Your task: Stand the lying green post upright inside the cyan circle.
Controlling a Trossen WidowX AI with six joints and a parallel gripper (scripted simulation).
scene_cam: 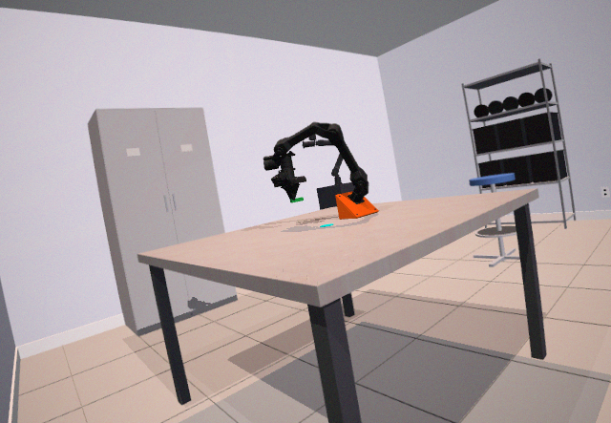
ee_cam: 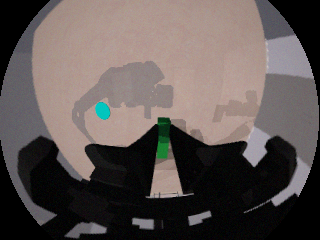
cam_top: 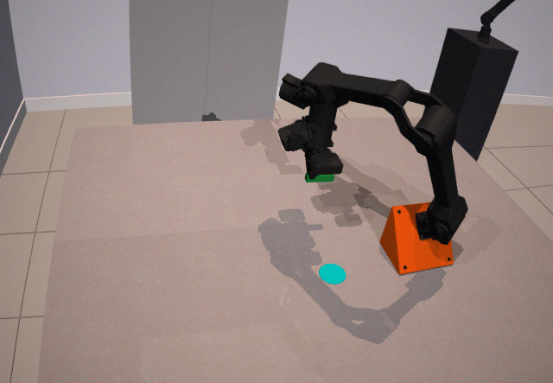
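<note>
The cyan circle lies 190 mm to the left of my gripper tip and 120 mm below it. From my gripper tip the other things lie so: green post (20 mm behind).
</note>
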